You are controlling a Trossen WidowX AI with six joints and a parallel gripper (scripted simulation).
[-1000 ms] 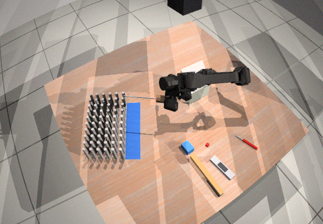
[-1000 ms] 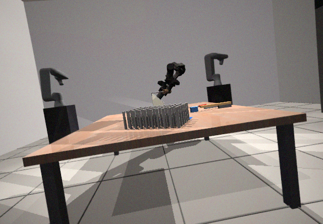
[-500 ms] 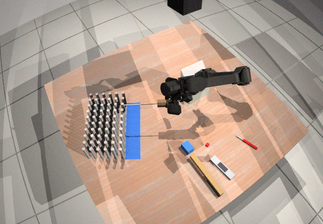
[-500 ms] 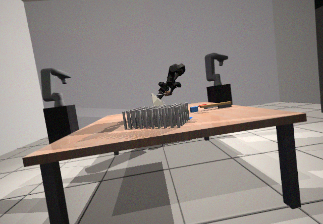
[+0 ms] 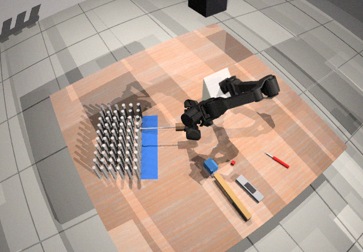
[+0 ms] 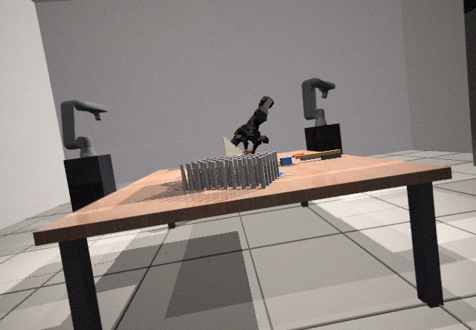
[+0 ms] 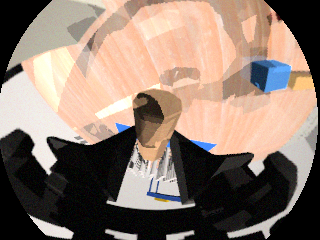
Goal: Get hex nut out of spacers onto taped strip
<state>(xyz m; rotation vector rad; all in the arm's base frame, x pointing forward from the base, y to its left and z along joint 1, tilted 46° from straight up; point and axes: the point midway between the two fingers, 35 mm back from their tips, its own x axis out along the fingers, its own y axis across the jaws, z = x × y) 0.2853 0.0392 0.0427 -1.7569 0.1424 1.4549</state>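
Now: gripper tip 17 cm short of the blue taped strip, 7 cm to the left of it and 9 cm above it. From my gripper tip the other things lie so: red cube: 9 cm behind, 26 cm to the left, 9 cm below; then hex nut: 29 cm ahead, 20 cm to the right, 9 cm below; then blue block: 21 cm to the left, 7 cm below.
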